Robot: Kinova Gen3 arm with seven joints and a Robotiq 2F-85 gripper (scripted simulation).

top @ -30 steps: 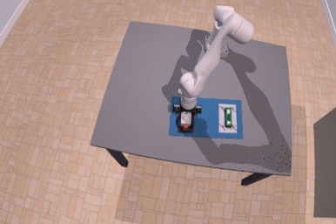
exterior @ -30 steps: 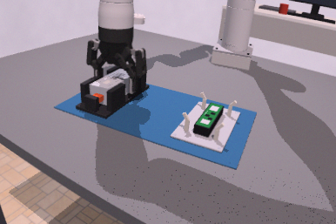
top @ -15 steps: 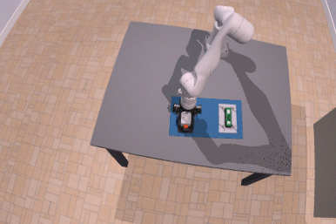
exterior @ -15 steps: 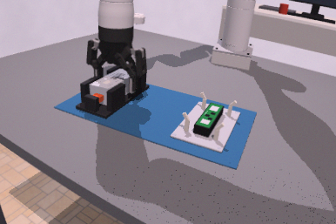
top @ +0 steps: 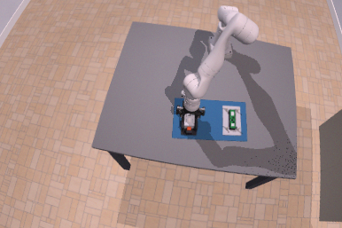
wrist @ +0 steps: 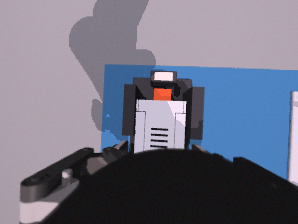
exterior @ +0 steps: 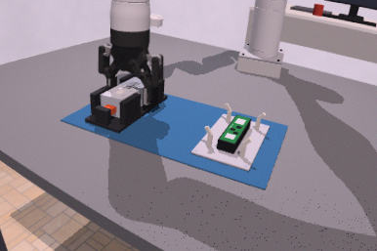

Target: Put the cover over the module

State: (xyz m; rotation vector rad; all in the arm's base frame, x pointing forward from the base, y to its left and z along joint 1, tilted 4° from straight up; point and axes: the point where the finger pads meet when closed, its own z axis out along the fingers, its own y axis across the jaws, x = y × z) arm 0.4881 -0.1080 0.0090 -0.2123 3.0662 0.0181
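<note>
Right now my hand is right at the light grey cover.
</note>
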